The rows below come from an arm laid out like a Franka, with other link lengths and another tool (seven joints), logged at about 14 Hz.
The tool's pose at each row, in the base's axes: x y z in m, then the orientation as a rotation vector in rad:
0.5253, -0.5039, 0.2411, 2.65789, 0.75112, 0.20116
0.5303, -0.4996, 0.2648, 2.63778, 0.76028, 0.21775
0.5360, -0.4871, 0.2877, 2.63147, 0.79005, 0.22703
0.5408, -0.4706, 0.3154, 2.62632, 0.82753, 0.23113
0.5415, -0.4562, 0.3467, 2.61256, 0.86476, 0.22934
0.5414, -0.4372, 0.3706, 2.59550, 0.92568, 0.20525
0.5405, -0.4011, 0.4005, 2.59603, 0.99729, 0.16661
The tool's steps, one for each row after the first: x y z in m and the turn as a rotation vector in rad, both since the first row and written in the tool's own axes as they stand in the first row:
0.0074, 0.0082, -0.0220, -0.01827, 0.00973, -0.00877
0.0196, 0.0099, -0.0457, -0.01677, 0.02092, -0.02854
0.0334, 0.0099, -0.0752, -0.01096, 0.03034, -0.05366
0.0428, 0.0109, -0.1083, -0.01205, 0.03434, -0.08163
0.0536, 0.0052, -0.1363, -0.00516, 0.02747, -0.12880
0.0730, -0.0122, -0.1753, 0.02479, 0.01624, -0.17941

